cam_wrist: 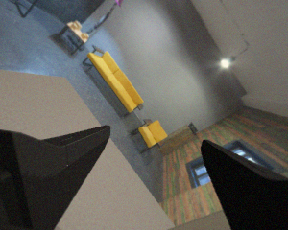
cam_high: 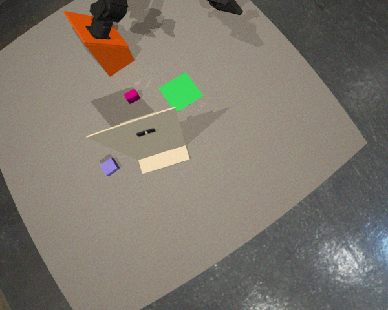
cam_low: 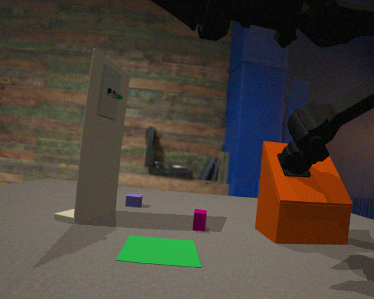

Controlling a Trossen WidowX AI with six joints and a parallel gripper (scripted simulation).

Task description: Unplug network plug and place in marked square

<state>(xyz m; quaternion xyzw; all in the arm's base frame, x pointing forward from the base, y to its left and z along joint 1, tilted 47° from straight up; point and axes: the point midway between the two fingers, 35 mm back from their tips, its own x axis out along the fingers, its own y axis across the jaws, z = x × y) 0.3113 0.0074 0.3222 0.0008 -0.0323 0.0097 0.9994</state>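
Right now the green network plug is 310 mm to the right of my gripper tip, 80 mm below it and 60 mm ahead of it. From my gripper tip the other things lie so: upright panel 310 mm to the right, 200 mm below, 80 mm ahead; green marked square 360 mm below, 120 mm to the right, 70 mm behind.
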